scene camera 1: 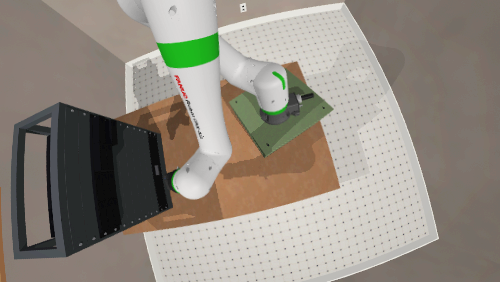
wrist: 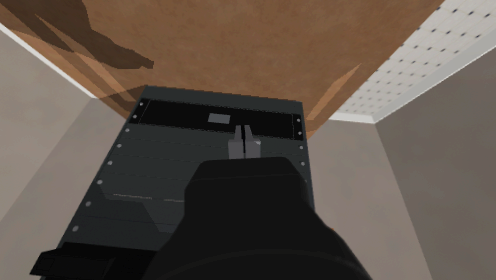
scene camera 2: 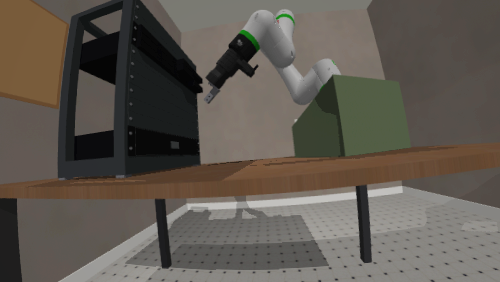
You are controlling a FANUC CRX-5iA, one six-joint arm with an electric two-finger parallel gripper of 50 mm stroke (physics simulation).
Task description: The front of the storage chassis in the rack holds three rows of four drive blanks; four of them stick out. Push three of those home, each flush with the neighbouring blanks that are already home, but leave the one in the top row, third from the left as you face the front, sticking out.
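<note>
The storage chassis point(scene camera 1: 106, 200) point(scene camera 2: 150, 42) point(wrist: 135, 255) is a black band high in the dark rack point(scene camera 1: 64, 190) point(scene camera 2: 121, 90). In scene camera 2, dark blanks stick out of its front: one point(scene camera 2: 185, 67) near the middle and others point(scene camera 2: 199, 83) at the far end. In the wrist view, a protruding blank point(wrist: 47, 262) shows at the lower left. Rows and positions are too dark to tell fully, and the gripper body hides part of the chassis. My gripper point(scene camera 2: 208, 100) point(wrist: 242, 133) is shut and empty, in front of the rack and lower than the chassis. The arm hides it in scene camera 1.
A black panel with a grey label point(scene camera 2: 174, 145) point(wrist: 219, 118) sits low in the rack, below plain grey panels point(wrist: 165, 155). The rack stands on a wooden table point(scene camera 1: 280, 185) point(scene camera 2: 300, 167). The arm's green pedestal point(scene camera 1: 265, 142) point(scene camera 2: 372, 115) stands opposite the rack front.
</note>
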